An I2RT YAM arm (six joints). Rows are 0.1 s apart.
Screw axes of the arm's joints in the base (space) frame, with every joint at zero. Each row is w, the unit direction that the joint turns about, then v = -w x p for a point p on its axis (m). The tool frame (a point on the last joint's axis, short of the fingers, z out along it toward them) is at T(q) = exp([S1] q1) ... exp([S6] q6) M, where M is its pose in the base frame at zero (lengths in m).
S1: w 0 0 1 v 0 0 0
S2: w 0 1 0 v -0.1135 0 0.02
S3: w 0 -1 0 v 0.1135 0 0.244
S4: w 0 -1 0 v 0.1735 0 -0.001
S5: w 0 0 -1 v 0 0.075 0
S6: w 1 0 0 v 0 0.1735 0
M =
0 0 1 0.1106
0 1 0 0
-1 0 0 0.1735
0 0 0 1
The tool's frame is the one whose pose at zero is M.
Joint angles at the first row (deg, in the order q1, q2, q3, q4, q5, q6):
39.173 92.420 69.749 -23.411 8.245 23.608
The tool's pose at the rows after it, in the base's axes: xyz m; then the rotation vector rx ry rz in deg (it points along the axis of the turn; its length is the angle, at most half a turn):
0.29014 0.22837 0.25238 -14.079 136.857 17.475
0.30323 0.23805 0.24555 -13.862 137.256 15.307
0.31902 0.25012 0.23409 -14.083 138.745 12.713
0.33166 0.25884 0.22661 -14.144 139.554 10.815
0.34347 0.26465 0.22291 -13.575 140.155 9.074
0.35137 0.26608 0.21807 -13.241 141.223 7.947
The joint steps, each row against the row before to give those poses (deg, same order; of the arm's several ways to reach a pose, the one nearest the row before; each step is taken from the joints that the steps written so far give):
0.010 3.404 2.354 -0.163 1.935 -0.161
0.011 4.014 3.277 -0.234 1.376 -0.205
0.004 5.282 4.435 -1.291 1.084 -0.201
-0.097 3.964 3.813 -1.153 0.854 -0.218
-0.319 3.240 3.857 -1.641 0.873 0.028
-0.490 2.119 2.218 -1.342 0.103 0.001

